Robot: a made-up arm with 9 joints. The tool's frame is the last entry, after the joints. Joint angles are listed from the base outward.
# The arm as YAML. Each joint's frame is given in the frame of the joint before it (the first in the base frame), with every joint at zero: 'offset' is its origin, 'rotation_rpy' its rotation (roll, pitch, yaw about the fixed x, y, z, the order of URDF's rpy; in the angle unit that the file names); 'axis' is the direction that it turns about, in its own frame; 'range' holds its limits. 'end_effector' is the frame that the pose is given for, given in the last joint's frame.
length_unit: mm
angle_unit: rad
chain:
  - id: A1
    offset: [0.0, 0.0, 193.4]
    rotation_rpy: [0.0, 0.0, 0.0]
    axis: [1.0, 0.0, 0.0]
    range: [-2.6, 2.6]
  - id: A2
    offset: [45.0, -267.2, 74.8]
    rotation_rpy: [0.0, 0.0, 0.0]
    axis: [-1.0, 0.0, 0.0]
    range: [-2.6, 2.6]
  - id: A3
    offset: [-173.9, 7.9, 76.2]
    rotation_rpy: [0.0, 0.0, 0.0]
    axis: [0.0, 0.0, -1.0]
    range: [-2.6, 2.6]
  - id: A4
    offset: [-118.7, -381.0, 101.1]
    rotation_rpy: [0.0, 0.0, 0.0]
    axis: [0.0, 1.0, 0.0]
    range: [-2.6, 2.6]
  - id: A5
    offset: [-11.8, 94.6, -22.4]
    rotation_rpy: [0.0, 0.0, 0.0]
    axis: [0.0, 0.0, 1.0]
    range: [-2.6, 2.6]
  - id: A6
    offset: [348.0, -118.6, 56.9]
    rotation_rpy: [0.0, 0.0, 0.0]
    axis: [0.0, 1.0, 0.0]
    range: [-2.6, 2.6]
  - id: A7
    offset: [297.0, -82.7, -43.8]
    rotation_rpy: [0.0, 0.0, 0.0]
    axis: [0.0, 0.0, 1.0]
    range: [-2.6, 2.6]
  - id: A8
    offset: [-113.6, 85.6, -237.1]
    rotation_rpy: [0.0, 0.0, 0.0]
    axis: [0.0, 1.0, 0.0]
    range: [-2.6, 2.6]
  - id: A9
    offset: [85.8, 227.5, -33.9]
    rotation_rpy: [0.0, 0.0, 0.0]
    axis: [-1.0, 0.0, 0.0]
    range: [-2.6, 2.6]
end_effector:
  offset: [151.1, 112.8, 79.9]
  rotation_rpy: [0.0, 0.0, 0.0]
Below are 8 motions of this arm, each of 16 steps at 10 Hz.
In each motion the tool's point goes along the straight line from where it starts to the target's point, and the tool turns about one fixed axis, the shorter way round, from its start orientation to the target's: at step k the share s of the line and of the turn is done. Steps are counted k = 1, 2, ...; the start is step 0. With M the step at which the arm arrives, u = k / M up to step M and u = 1 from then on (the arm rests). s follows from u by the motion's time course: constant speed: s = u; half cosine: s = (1 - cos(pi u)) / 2; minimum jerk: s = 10 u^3 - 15 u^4 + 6 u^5.
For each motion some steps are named. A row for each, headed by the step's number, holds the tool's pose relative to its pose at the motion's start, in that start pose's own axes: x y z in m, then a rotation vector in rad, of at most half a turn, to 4 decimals.
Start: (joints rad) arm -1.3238 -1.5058 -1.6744 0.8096 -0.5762 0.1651 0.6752 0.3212 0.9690
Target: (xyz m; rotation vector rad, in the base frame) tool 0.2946 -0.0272 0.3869 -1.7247 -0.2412 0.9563
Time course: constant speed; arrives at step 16
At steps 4, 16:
4: -0.0751 -0.0352 0.0083 -0.0072 0.1438 -0.1895
16: -0.3005 -0.1407 0.0330 -0.0286 0.5751 -0.7580

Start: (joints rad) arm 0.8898 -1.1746 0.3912 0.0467 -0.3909 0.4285 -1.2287 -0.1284 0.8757
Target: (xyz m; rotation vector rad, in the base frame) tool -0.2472 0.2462 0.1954 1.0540 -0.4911 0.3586
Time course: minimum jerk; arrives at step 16
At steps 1, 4, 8, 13, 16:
1: -0.0014 -0.0002 -0.0016 -0.0005 -0.0047 0.0026
4: -0.0668 -0.0102 -0.0731 -0.0225 -0.2203 0.1223
8: -0.3226 -0.0493 -0.3531 -0.1086 -1.0639 0.5909
13: -0.6138 -0.0939 -0.6718 -0.2066 -2.0240 1.1241
16: -0.6452 -0.0987 -0.7062 -0.2172 -2.1278 1.1818

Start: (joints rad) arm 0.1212 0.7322 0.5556 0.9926 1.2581 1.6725 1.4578 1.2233 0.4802
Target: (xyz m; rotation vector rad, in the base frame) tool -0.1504 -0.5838 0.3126 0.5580 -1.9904 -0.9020
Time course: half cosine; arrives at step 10
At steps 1, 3, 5, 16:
1: -0.0082 -0.0032 -0.0030 0.0340 0.0150 -0.0068
3: -0.0687 -0.0266 -0.0252 0.2867 0.1261 -0.0575
5: -0.1666 -0.0645 -0.0611 0.6955 0.3060 -0.1396
16: -0.3331 -0.1289 -0.1221 1.3910 0.6120 -0.2792

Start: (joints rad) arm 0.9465 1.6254 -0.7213 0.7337 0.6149 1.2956 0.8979 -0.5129 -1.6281
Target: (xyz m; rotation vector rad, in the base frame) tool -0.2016 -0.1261 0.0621 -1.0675 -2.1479 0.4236
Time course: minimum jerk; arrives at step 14
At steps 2, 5, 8, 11, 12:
2: 0.0028 -0.0003 -0.0056 -0.0030 0.0315 -0.0047
5: 0.0301 -0.0028 -0.0594 -0.0321 0.3339 -0.0496
8: 0.0772 -0.0072 -0.1525 -0.0825 0.8568 -0.1273
11: 0.1136 -0.0107 -0.2245 -0.1214 1.2613 -0.1873
12: 0.1192 -0.0112 -0.2356 -0.1274 1.3239 -0.1966

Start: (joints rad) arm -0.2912 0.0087 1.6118 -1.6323 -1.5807 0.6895 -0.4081 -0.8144 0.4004
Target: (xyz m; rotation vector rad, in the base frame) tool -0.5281 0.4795 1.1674 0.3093 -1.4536 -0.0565
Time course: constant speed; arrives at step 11
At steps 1, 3, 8, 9, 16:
1: -0.0554 -0.0062 0.0797 0.0985 0.1492 0.1390
3: -0.1663 -0.0187 0.2391 0.2956 0.4476 0.4169
8: -0.4435 -0.0498 0.6377 0.7883 1.1937 1.1119
9: -0.4989 -0.0561 0.7174 0.8868 1.3429 1.2508
16: -0.6098 -0.0685 0.8769 1.0839 1.6414 1.5288

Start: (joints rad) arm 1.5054 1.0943 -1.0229 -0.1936 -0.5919 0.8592 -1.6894 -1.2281 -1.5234
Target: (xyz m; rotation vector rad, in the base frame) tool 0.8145 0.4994 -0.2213 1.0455 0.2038 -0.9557
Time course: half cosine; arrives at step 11
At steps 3, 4, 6, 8, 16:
3: -0.0348 0.0708 -0.0569 0.0001 0.1004 -0.1920
4: -0.0590 0.1200 -0.0964 0.0002 0.1701 -0.3251
6: -0.1152 0.2344 -0.1883 0.0003 0.3324 -0.6354
8: -0.1669 0.3396 -0.2728 0.0004 0.4815 -0.9204
16: -0.2017 0.4104 -0.3297 0.0005 0.5819 -1.1124

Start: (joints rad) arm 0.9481 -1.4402 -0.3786 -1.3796 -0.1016 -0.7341 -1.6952 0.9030 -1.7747
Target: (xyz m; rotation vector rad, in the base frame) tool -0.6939 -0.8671 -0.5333 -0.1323 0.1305 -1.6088
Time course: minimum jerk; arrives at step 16
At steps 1, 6, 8, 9, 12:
1: -0.0024 -0.0006 0.0005 0.0007 -0.0003 -0.0037
6: -0.2974 -0.0801 0.0628 0.0845 -0.0424 -0.4627
8: -0.5404 -0.1454 0.1141 0.1535 -0.0771 -0.8407
9: -0.6657 -0.1792 0.1406 0.1891 -0.0949 -1.0357
12: -0.9689 -0.2608 0.2046 0.2752 -0.1382 -1.5073

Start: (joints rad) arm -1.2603 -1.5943 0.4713 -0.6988 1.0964 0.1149 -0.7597 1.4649 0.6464
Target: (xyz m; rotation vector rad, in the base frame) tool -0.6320 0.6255 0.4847 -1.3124 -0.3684 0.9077
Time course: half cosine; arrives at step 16
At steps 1, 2, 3, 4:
1: -0.0064 0.0053 -0.0065 -0.0121 -0.0111 0.0003
2: -0.0254 0.0209 -0.0258 -0.0480 -0.0441 0.0011
3: -0.0562 0.0464 -0.0572 -0.1063 -0.0976 0.0024
4: -0.0977 0.0806 -0.0994 -0.1848 -0.1697 0.0042

